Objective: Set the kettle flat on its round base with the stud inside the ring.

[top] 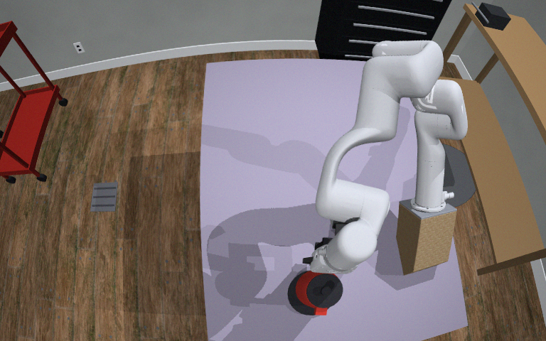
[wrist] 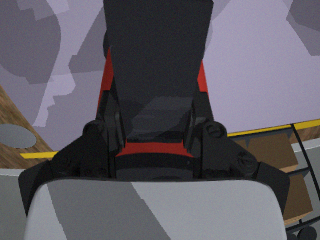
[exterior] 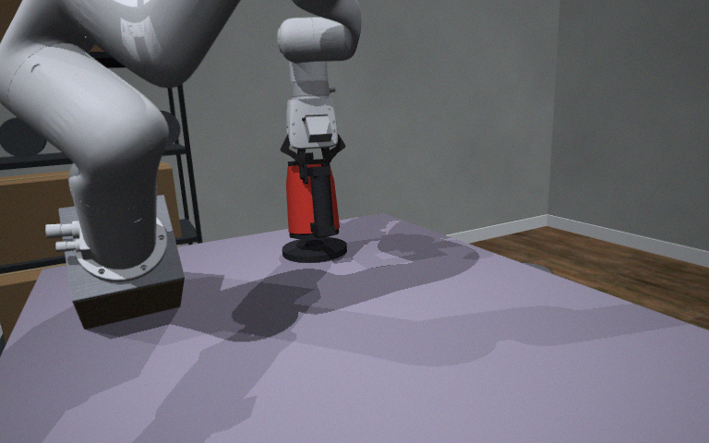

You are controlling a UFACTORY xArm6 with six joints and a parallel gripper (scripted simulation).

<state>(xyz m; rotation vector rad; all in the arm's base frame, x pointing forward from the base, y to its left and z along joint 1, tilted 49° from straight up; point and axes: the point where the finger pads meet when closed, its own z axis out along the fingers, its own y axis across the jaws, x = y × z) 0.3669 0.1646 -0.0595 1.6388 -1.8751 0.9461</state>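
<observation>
The red kettle is 50 mm below my hand and 20 mm to the left of it. Round my hand: round dark base (180 mm below, 60 mm to the left, 10 mm ahead).
</observation>
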